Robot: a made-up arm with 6 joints.
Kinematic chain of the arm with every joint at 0, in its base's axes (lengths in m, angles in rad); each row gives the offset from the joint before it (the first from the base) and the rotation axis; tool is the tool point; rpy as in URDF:
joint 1: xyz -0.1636 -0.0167 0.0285 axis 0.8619 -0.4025 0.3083
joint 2: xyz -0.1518 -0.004 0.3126 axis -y
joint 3: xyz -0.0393 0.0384 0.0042 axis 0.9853 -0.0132 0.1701
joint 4: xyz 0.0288 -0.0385 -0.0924 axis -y
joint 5: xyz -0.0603 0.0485 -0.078 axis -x
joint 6: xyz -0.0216 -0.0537 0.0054 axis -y
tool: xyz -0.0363 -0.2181 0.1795 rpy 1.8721 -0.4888 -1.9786
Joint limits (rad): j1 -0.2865..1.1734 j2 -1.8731..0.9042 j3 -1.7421..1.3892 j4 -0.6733..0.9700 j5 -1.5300..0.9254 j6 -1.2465..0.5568
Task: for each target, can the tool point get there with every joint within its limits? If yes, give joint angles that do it. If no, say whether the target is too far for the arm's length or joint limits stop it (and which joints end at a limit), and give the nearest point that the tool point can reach.
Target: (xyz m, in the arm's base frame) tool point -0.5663 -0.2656 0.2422
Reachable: yes | joints 0.2237 -1.2286 0.6492 -0.0145 -0.3017 -0.2032
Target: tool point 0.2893 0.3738 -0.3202
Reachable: no: joint limits stop it (at a limit: joint 1, joint 2, joint 5, joint 6) | nearest point 0.0408 0.2585 -0.0365 | short by 0.394 m
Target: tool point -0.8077 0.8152 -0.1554
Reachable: no: too far | nearest point -0.5398 0.4674 0.0888 | short by 0.502 m
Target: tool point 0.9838 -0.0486 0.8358
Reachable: no: too far | nearest point 0.0935 -0.0104 0.5783 | short by 0.928 m
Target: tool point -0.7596 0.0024 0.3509
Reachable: yes | joints 0.0434 -1.3092 0.8199 0.1418 -0.8843 0.3285
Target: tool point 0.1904 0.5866 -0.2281
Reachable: no: joint limits stop it (at a limit: joint 1, joint 2, joint 5, joint 6) | nearest point -0.0071 0.3887 0.0025 | short by 0.362 m
